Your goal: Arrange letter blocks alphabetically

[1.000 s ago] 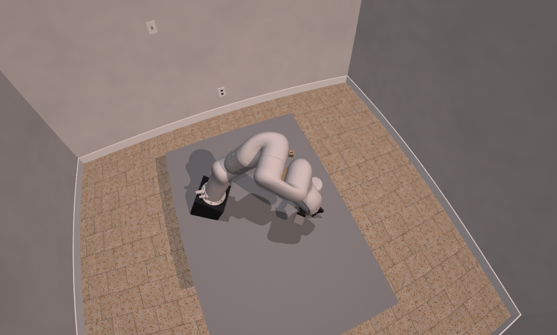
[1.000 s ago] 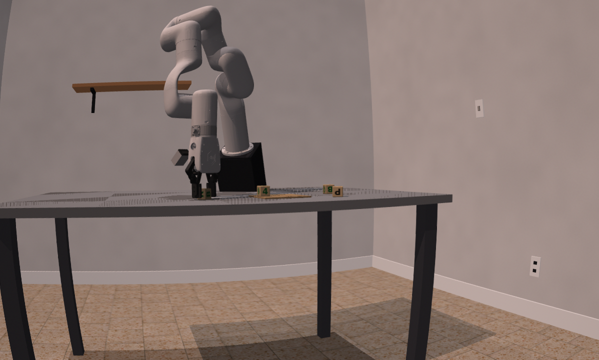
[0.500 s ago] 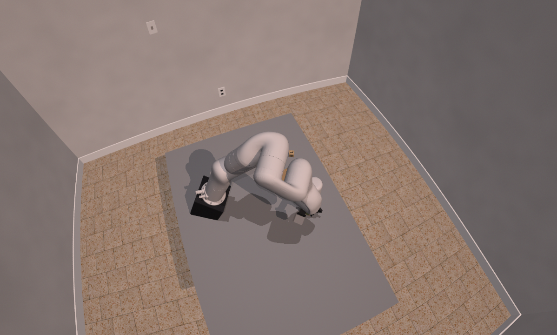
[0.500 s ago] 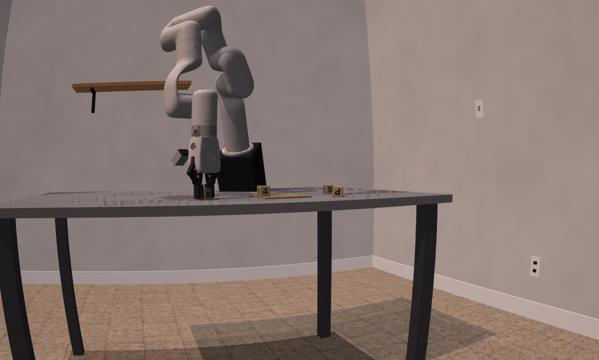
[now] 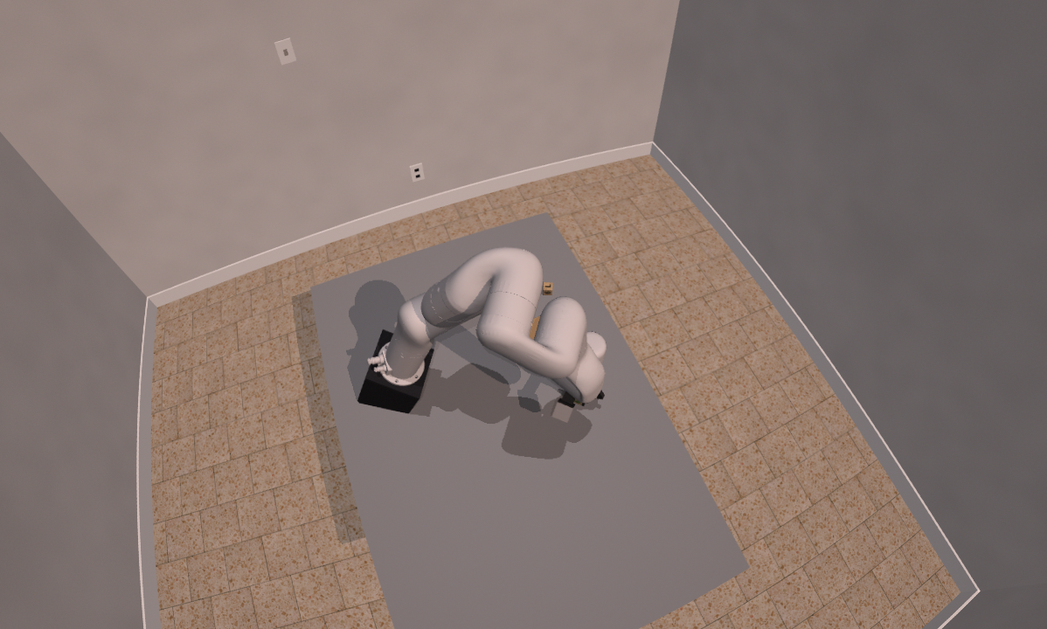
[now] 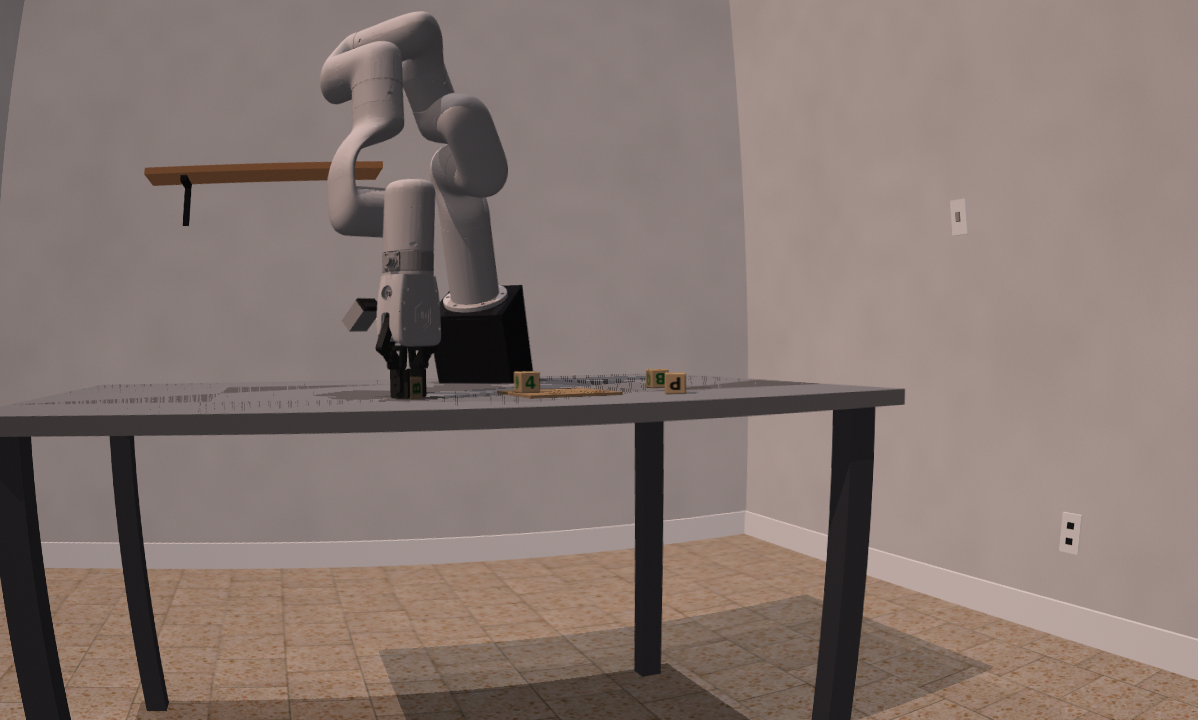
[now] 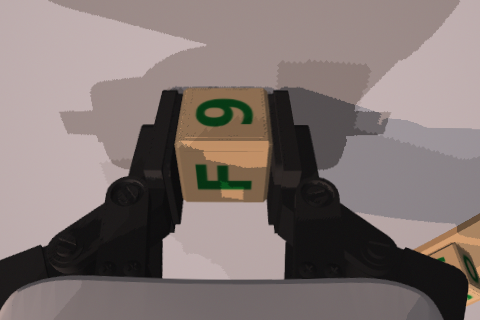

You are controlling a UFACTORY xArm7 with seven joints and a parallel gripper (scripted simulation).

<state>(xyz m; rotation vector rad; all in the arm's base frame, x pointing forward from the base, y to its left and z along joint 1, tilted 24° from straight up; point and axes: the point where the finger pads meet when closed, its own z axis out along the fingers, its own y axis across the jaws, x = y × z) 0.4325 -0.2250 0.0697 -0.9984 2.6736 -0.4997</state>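
Now: the mat 23 cm to the left of my hand and 2 cm below it. Also, from my hand: wooden block 37 cm to the left, 10 cm ahead, 1 cm below.
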